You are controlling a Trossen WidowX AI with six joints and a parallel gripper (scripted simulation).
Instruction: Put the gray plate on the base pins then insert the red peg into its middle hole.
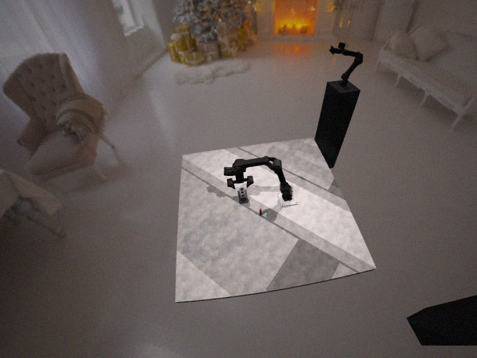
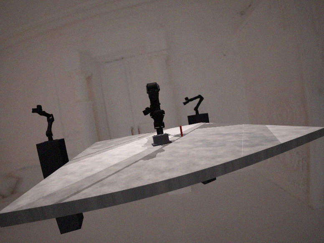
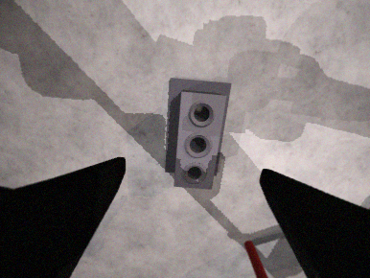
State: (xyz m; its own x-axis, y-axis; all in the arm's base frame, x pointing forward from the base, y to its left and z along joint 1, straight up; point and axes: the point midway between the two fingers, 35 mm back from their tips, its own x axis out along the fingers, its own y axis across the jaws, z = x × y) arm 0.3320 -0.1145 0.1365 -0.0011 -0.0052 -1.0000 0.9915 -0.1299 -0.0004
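My gripper tip is 20 cm to the right of the red peg, 9 cm past it and 7 cm above it. From my gripper tip the other things lie so: dark base: 10 cm below, 1 cm behind; then gray plate: 7 cm below, 1 cm behind.
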